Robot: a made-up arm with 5 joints.
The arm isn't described. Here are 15 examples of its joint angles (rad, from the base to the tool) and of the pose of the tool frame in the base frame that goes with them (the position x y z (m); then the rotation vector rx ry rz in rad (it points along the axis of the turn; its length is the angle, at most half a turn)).
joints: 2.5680 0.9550 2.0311 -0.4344 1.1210
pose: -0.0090 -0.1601 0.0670 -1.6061 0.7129 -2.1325
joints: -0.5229 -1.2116 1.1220 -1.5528 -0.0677
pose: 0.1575 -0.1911 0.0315 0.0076 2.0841 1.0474
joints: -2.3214 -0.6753 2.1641 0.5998 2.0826
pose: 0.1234 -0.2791 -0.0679 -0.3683 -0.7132 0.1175
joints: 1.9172 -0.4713 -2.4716 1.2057 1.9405
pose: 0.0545 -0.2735 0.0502 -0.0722 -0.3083 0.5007
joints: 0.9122 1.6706 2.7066 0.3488 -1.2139
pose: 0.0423 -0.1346 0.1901 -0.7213 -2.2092 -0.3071
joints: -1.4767 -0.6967 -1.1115 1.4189 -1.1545
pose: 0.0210 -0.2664 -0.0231 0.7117 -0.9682 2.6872
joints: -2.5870 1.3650 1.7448 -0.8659 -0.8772
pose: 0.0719 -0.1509 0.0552 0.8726 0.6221 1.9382
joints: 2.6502 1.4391 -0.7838 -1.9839 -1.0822
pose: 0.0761 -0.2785 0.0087 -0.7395 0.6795 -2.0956
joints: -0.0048 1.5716 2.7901 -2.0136 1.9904
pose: 0.0296 -0.2175 0.1508 1.0851 1.2261 -0.5879
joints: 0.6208 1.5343 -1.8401 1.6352 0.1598
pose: 0.1682 -0.2245 0.0678 -0.7885 0.6309 0.1058
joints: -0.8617 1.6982 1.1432 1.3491 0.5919
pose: 0.1805 -0.1192 0.1816 -2.6493 -0.5726 -0.6561
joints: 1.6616 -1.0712 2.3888 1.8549 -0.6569
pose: -0.1089 -0.2197 0.0546 -0.2497 -2.1162 2.2430
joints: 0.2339 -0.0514 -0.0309 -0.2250 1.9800
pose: 0.1645 -0.2369 0.1308 -0.4895 -1.1799 -0.0200
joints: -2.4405 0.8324 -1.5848 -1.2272 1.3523
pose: 0.1257 -0.1963 -0.0245 0.1794 0.7883 1.3190
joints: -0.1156 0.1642 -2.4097 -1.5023 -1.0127
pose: 0.1267 -0.1476 0.1855 0.1730 -1.2035 0.0221
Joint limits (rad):
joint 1: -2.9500..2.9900
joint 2: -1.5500..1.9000
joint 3: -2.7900..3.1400
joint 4: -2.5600..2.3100
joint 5: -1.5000..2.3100
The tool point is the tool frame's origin. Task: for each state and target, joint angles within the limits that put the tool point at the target. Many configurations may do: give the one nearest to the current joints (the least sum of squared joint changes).
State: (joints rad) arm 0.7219 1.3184 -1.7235 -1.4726 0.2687
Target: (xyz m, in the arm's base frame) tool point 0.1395 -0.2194 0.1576
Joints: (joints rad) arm -0.3200 1.3276 -1.1127 -1.0858 0.3053
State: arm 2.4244 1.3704 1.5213 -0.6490 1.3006
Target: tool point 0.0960 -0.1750 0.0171
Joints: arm 2.9236 1.4805 2.3667 -1.3625 1.4126
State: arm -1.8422 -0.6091 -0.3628 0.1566 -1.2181
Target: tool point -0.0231 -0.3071 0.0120
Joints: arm -2.6582 -0.7356 -0.4037 0.6948 -1.2419
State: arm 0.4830 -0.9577 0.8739 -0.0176 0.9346
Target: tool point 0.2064 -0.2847 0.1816
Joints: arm 0.1084 -0.7031 0.7932 0.7782 0.8588
